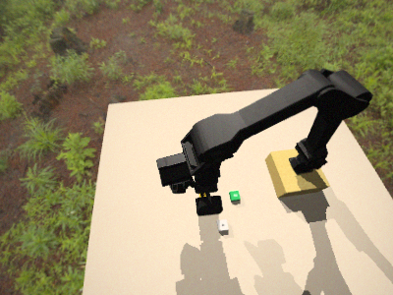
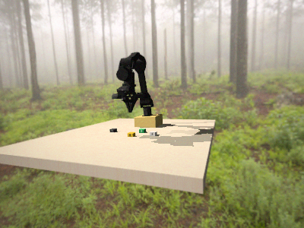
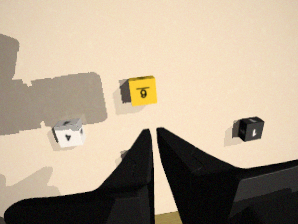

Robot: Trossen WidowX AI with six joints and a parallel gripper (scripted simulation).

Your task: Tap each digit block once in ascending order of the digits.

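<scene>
My gripper tip is 12 cm above the yellow block. Round my gripper tip: black block 16 cm to the right, 12 cm below, 10 cm behind; then green block 12 cm below, 11 cm behind, 2 cm to the left; then white block 12 cm below, 11 cm to the left, 5 cm behind.
</scene>
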